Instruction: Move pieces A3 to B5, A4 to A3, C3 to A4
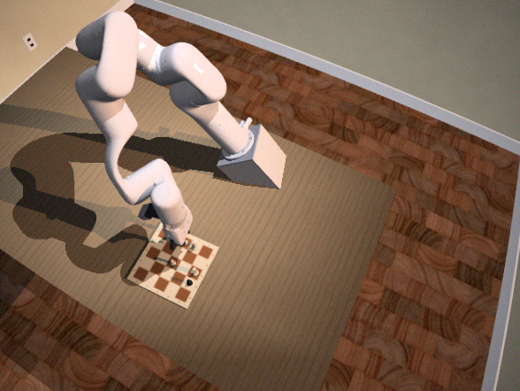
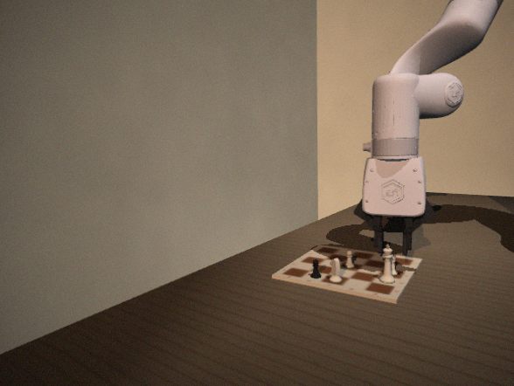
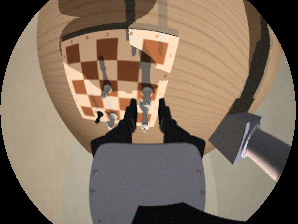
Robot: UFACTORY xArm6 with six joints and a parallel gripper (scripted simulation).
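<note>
My hand is 40 mm above the white rook. Round my hand: white pawn: 80 mm ahead, 10 mm to the left, 50 mm below; white king: 40 mm to the left, 30 mm below; chessboard: 80 mm ahead, 10 mm to the left, 60 mm below.
</note>
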